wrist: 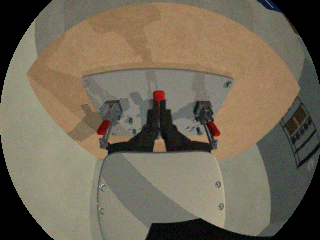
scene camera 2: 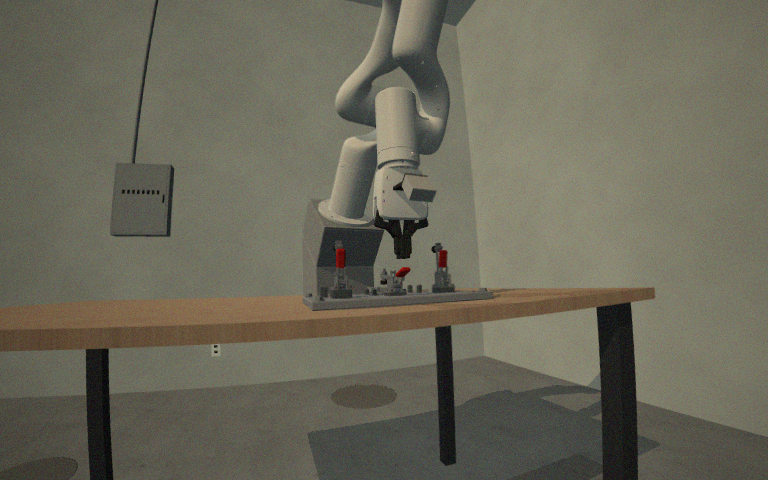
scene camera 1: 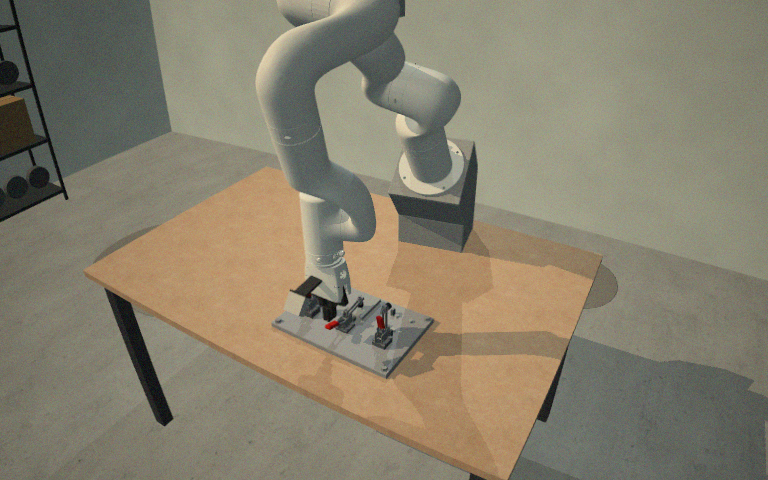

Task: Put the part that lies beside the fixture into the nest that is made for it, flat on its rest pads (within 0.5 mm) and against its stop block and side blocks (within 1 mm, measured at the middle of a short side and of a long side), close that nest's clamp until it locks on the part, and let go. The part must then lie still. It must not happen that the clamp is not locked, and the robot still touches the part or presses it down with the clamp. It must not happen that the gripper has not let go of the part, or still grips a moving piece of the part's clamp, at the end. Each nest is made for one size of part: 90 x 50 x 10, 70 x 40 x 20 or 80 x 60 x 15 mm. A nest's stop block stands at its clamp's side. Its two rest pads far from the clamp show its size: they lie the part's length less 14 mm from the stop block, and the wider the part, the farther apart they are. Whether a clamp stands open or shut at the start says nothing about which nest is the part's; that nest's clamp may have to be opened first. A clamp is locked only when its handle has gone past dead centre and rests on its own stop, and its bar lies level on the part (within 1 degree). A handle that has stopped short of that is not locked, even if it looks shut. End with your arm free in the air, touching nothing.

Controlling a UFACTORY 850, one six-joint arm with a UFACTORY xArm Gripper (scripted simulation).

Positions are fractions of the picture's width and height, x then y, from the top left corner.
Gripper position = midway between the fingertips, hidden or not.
I see my gripper (scene camera 2: 0.53,0.54) and a grey fixture plate (scene camera 1: 0.46,0.72).
My gripper also shows in the wrist view (wrist: 0.50,0.45) and in scene camera 1 (scene camera 1: 0.43,0.66). The grey fixture plate is seen too in the wrist view (wrist: 0.42,0.36).
